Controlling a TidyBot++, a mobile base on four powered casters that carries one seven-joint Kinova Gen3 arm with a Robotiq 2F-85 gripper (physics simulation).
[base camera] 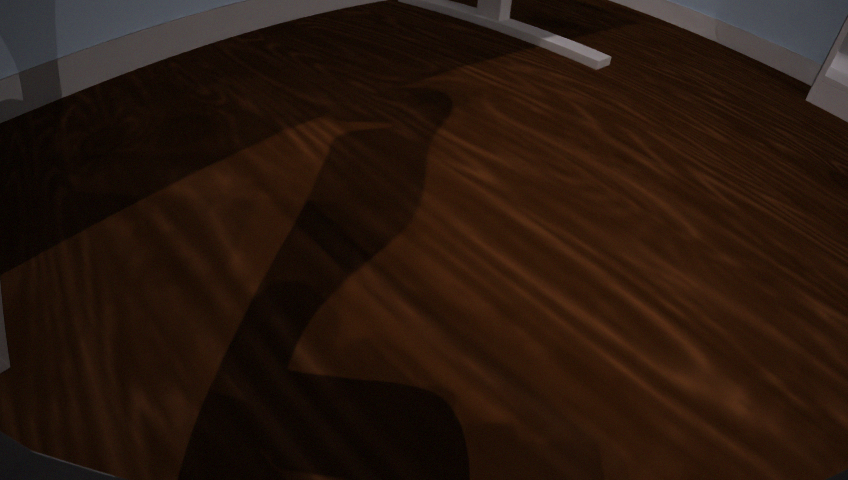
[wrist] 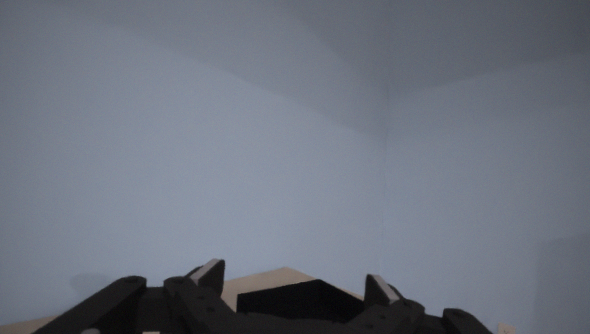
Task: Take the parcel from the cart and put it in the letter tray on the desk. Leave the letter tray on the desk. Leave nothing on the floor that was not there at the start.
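Places are measured from the arm's base along level axes (x right, y up, z back), in metres.
Pixels of known places: gripper, between the fingertips: (wrist: 293,283).
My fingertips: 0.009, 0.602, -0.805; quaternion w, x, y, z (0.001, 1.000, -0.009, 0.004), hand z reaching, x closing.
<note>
For each thing: its top centre in the pictures, then the offset to it from my fingertips, as dx, dy, dz. "spot": a spot on its surface instead. Level surfaces: height alone.
- pale tan flat surface, height of its surface: dy -0.279
- black box-like shape, centre of its top: (wrist: 327,316) +0.074, -0.209, -0.383
- white leg, a spot on its surface: (base camera: 830,79) spot: +1.242, -0.902, -0.425
In the wrist view my gripper (wrist: 293,283) is open, its two black fingers spread wide with nothing between the pads. Below and beyond the fingers lies a pale tan flat surface (wrist: 257,285), and on it a black box-like shape (wrist: 300,300) that looks like the letter tray. The wrist camera points mostly at the blue-grey wall and the room corner. The base camera shows neither gripper, desk top nor cart.
The base camera shows dark wooden floor with the arm's shadow across it. A white furniture foot (base camera: 547,40) lies at the back, another white leg (base camera: 830,79) at the far right, and a white edge (base camera: 2,330) at the left.
</note>
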